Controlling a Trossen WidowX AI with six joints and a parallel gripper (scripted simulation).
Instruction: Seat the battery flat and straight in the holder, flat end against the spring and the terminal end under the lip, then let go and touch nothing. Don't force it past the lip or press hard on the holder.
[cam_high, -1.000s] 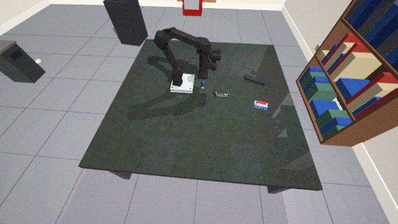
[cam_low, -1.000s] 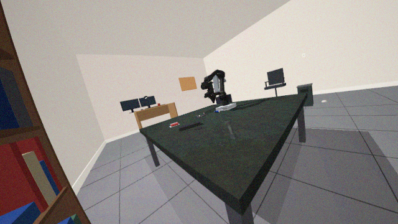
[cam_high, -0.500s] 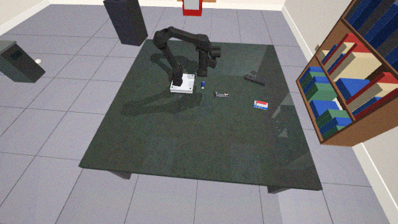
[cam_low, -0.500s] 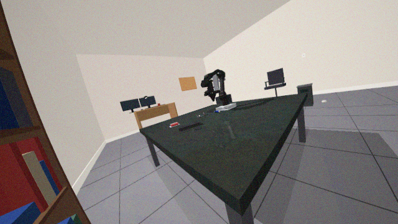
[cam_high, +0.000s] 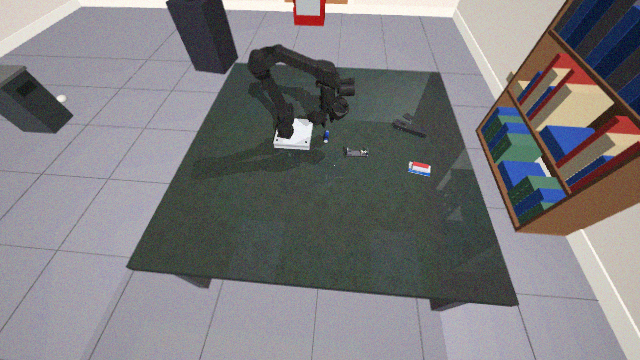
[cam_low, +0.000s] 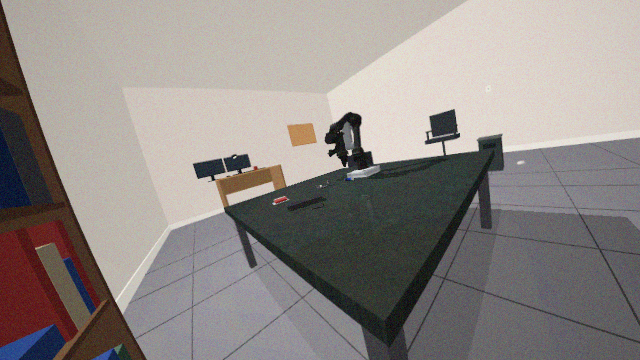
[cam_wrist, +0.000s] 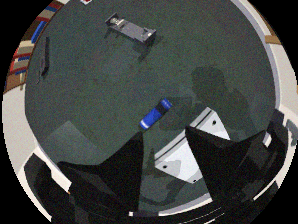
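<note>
The blue battery lies 80 mm below my gripper tip, 10 mm to the left of it and 10 mm behind it. Round my gripper tip: blue card 430 mm ahead, 80 mm to the right, 80 mm below; then long black bar 390 mm ahead, 160 mm to the left, 80 mm below.
</note>
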